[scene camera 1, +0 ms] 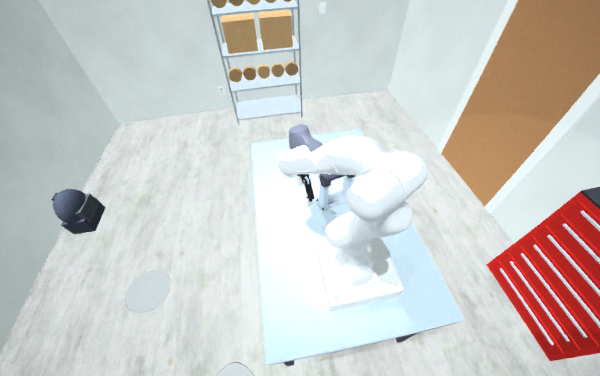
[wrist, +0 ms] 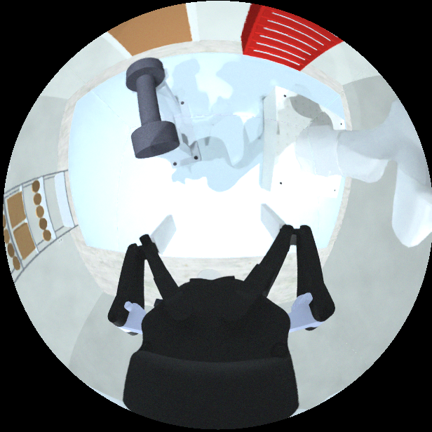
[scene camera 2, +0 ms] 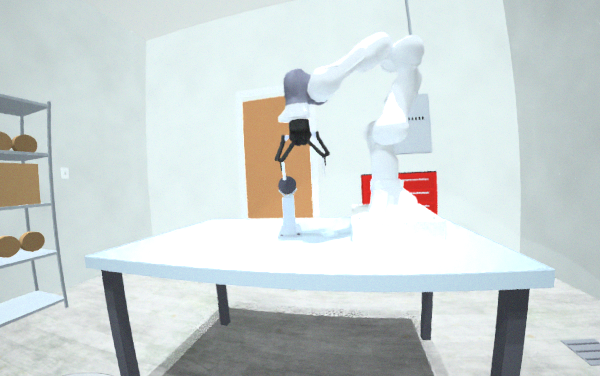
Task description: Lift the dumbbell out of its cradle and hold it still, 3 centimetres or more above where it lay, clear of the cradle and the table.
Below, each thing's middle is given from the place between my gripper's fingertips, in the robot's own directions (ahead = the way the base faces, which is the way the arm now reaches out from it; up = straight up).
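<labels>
My gripper is 30 mm above the dark dumbbell (wrist: 154,137), and it's 100 mm short of it and 210 mm to the left of it. You'd find the pale cradle (wrist: 170,109) 140 mm below my hand, 100 mm ahead of it and 210 mm to the right of it.
</labels>
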